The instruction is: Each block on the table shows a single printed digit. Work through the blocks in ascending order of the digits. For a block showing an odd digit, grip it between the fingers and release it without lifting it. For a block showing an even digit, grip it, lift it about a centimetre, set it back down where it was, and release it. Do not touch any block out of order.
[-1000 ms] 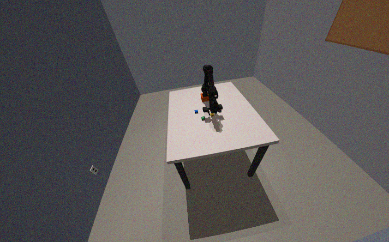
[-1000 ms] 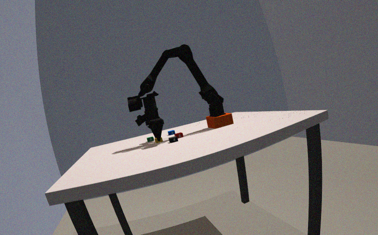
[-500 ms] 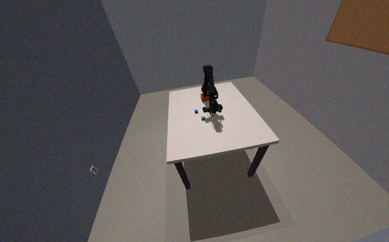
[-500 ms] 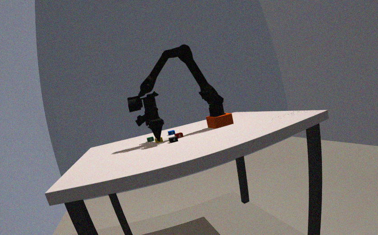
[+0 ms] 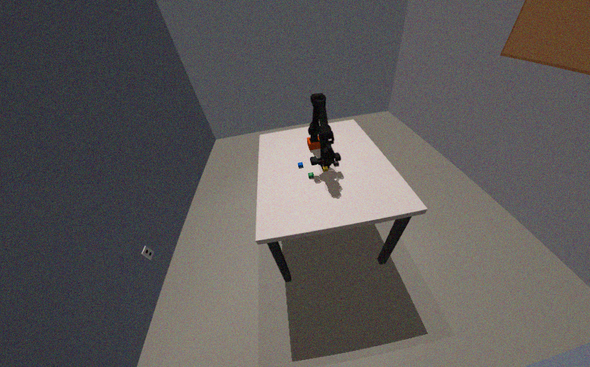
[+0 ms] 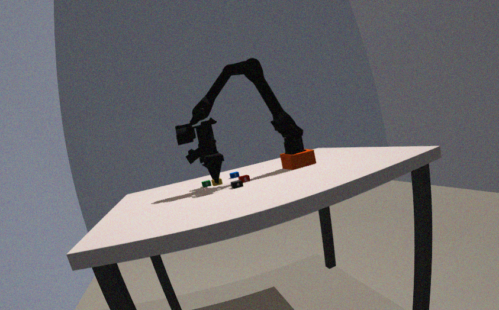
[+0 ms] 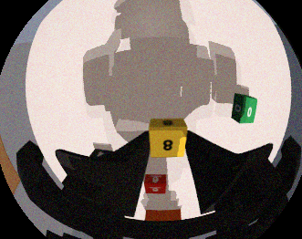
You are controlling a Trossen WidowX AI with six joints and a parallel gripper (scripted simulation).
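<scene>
The black block lies 50 mm behind my gripper tip, 90 mm to the left of it and 10 mm below it. Round my gripper tip: red block (100 mm behind, 20 mm to the left, 10 mm below); yellow block (right at my gripper tip); green block (20 mm ahead, 100 mm to the right, 10 mm below).
</scene>
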